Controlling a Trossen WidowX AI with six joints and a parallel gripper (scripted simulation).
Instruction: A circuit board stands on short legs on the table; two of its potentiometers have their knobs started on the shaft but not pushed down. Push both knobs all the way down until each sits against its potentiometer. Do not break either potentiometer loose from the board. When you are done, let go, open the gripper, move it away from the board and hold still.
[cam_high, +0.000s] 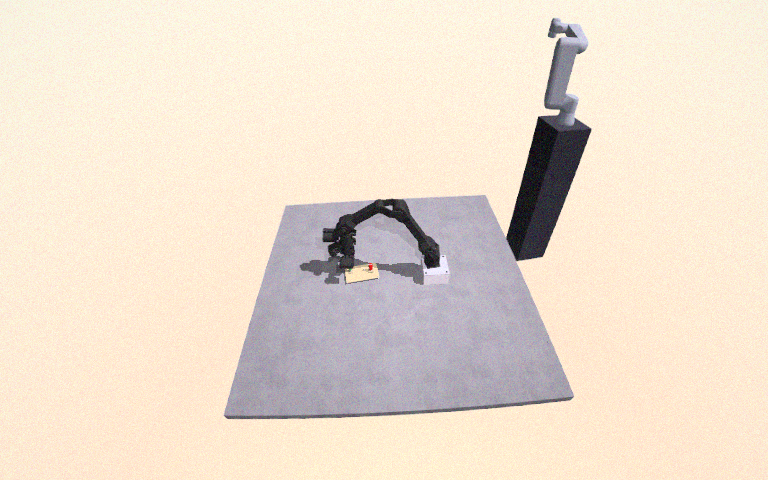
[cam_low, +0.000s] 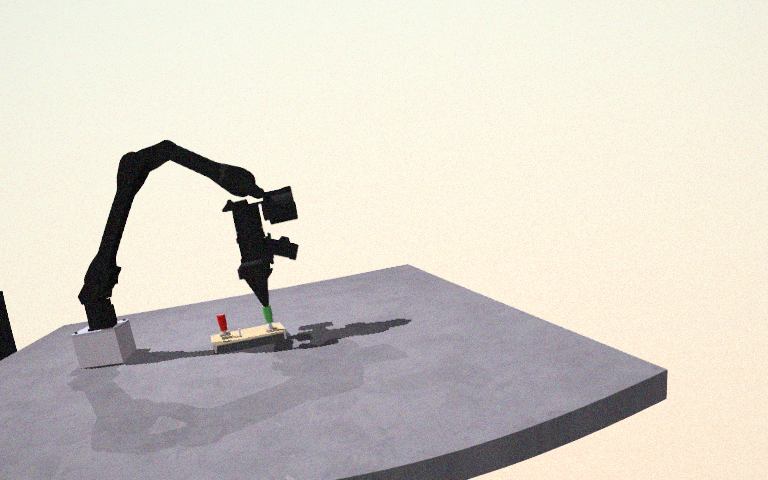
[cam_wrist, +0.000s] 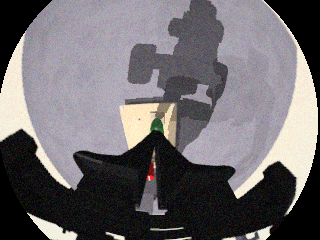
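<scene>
The green knob is 1 cm below my gripper tip. Also, from my gripper tip: red knob: 10 cm behind, 2 cm to the left, 2 cm below.
</scene>
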